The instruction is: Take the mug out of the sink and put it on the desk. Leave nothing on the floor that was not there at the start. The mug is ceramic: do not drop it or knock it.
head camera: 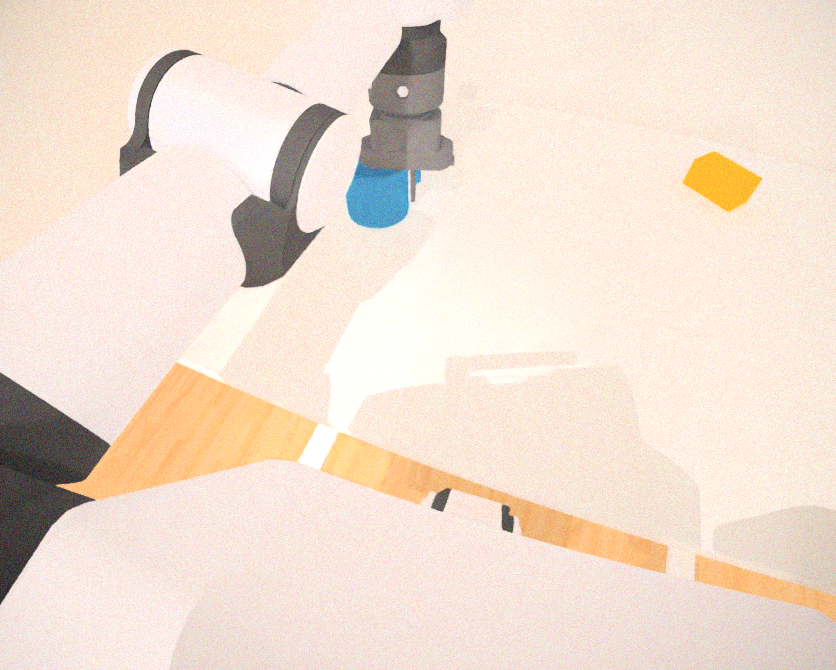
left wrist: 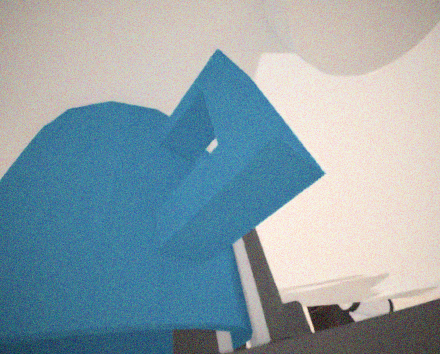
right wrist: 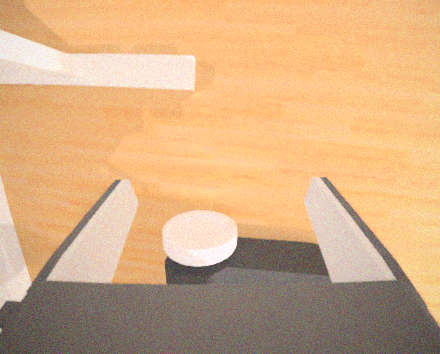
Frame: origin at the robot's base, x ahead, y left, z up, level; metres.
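Seen in the pictures: left gripper, fingertip midpoint: (head camera: 406, 198); right gripper, fingertip midpoint: (right wrist: 220, 190).
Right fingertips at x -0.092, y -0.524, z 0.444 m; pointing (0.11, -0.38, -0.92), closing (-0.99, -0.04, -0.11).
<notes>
A point is followed by its place in that frame.
The blue mug (head camera: 377, 198) {y 0.220, x 0.330, z 1.006 m} (left wrist: 100, 225) {y 0.234, x 0.417, z 1.013 m} is in my left gripper (head camera: 411, 187) {y 0.200, x 0.381, z 0.974 m} (left wrist: 241, 300), which is shut on its wall. In the left wrist view its angular handle points up and right, and the mug fills much of the left side. In the head camera it hangs below the grey wrist, over a broad pale surface (head camera: 558, 279) {y -0.026, x 0.303, z 0.951 m}; its height above that surface is hard to tell. Its far side and most of the fingers are hidden. My right gripper (right wrist: 220, 190) {y -0.524, x -0.092, z 0.444 m} is open and empty, above the wooden floor. The sink cannot be made out.
A yellow block (head camera: 722, 181) {y -0.259, x 0.559, z 0.987 m} lies on the pale surface at the upper right. A wooden floor strip (head camera: 244, 418) shows along its near edge. In the right wrist view, a white bar (right wrist: 130, 70) lies at the upper left and a white disc (right wrist: 200, 232) shows beyond the palm, between the fingers' lines.
</notes>
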